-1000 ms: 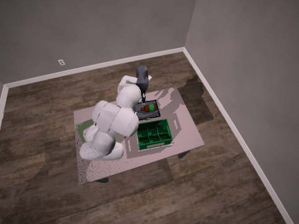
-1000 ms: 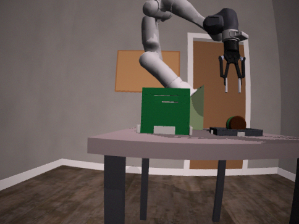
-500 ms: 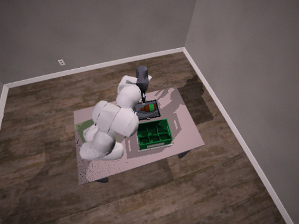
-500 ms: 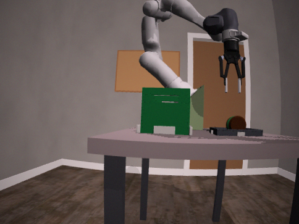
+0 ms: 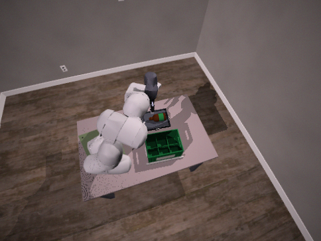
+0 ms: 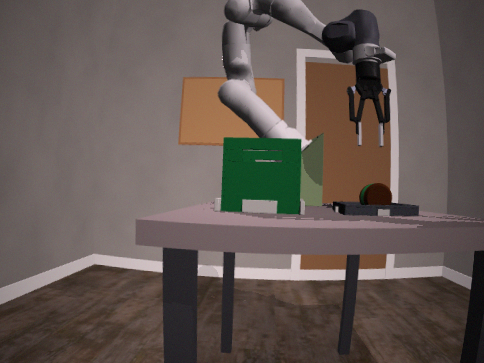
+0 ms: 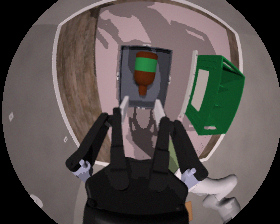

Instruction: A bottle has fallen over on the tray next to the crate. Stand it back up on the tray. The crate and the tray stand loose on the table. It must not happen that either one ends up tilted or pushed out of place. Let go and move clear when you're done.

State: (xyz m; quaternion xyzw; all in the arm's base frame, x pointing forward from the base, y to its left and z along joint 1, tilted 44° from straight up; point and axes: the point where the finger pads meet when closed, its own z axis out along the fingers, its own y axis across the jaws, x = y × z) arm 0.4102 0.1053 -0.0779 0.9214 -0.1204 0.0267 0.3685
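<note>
Right now the bottle is 180 mm below my hand, 50 mm ahead of it and 10 mm to the right of it. Round my hand: tray 210 mm below, 30 mm ahead, 10 mm to the right; green crate 300 mm to the right, 130 mm below, 30 mm behind.
</note>
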